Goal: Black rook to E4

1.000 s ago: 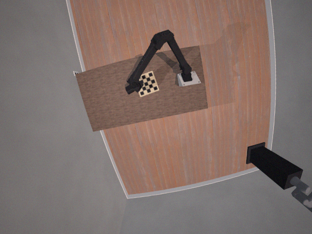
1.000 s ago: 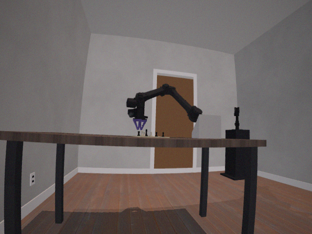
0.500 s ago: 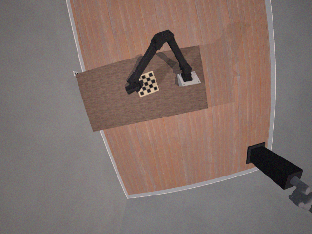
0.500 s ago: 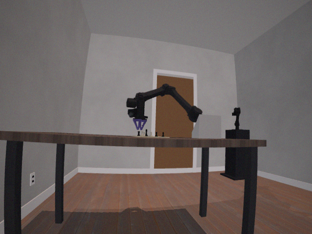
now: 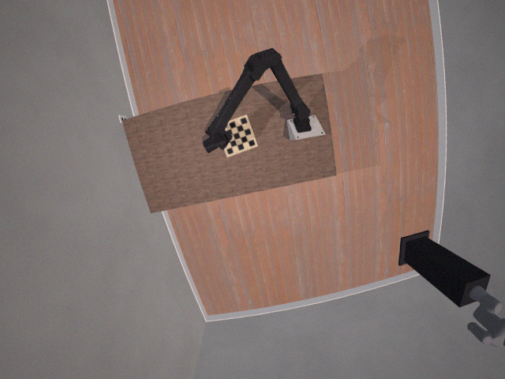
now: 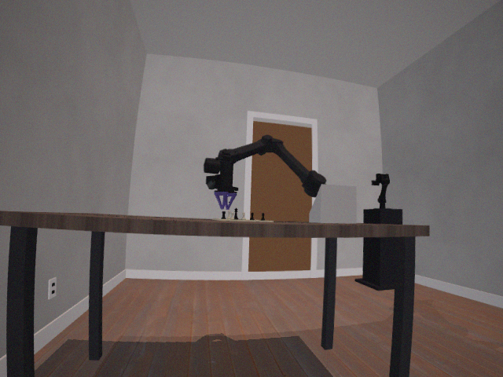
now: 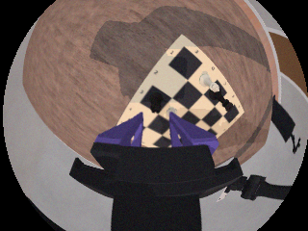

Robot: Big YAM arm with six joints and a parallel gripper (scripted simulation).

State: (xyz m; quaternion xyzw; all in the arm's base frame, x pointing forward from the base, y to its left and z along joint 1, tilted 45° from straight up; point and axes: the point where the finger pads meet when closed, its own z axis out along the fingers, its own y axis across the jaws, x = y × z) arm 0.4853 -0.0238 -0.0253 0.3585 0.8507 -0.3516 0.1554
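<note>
Now: the black piece 30 mm below my hand. Also, from my hand: chessboard: 70 mm behind, 10 mm to the right, 50 mm below; white piece: 30 mm behind, 80 mm to the right, 30 mm below.
</note>
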